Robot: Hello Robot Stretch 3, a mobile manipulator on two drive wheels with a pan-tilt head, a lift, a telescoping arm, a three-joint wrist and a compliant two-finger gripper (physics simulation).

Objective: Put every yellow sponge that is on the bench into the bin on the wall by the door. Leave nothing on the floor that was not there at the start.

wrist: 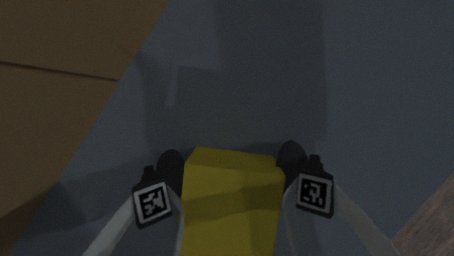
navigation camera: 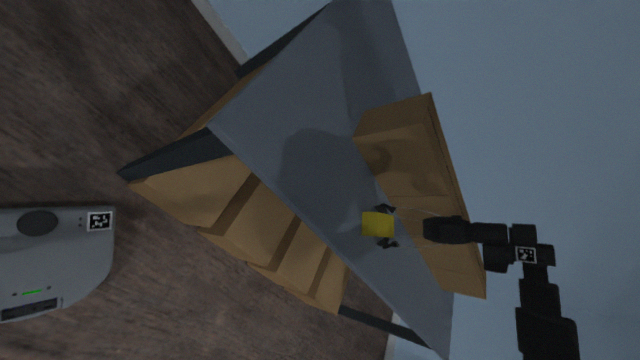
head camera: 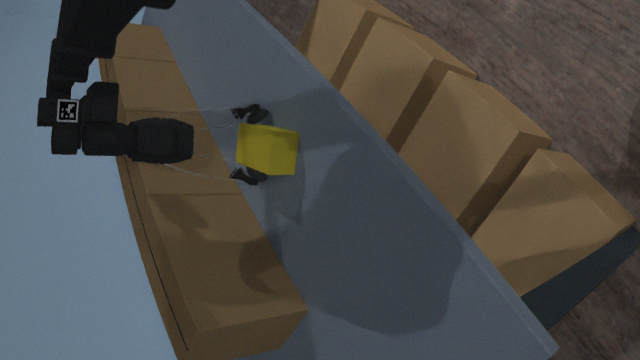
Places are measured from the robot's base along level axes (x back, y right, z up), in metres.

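Where they show: gripper, fingertip midpoint: (wrist: 231, 164); robot's base, link origin: (navigation camera: 38, 221).
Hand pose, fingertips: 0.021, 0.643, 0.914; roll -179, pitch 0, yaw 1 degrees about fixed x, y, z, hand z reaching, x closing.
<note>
Things, the pixels of their top centre, and the offset from my fingertips, as dx, dy, dz. Level surfaces: height alone.
- yellow sponge, top centre: (wrist: 225, 245) (head camera: 252, 147) (navigation camera: 386, 225) -0.006, -0.038, +0.047
- grey bench top, surface height: dz +0.001
- long wooden box, top centre: (head camera: 161, 281) (navigation camera: 440, 146) -0.209, +0.009, +0.181
A yellow sponge (head camera: 268, 150) (navigation camera: 377, 224) (wrist: 230, 205) is between the two fingertips, with a fingertip against each side. My gripper (head camera: 256, 145) (navigation camera: 386, 225) (wrist: 231, 164) is shut on it, over the grey bench top (head camera: 380, 225) (navigation camera: 320, 165) (wrist: 260, 75). Whether the sponge touches the bench or is slightly above it I cannot tell. Its near end runs out of the bottom of the wrist view. The bin and the door do not show in these views.
A long wooden box (head camera: 200, 220) (navigation camera: 420, 175) (wrist: 55, 130) stands along the back of the bench against the pale blue wall (head camera: 60, 225) (navigation camera: 550, 100). Several wooden drawer fronts (head camera: 455, 145) (navigation camera: 200, 190) jut out below the front edge. My base (navigation camera: 60, 260) is on the brown floor.
</note>
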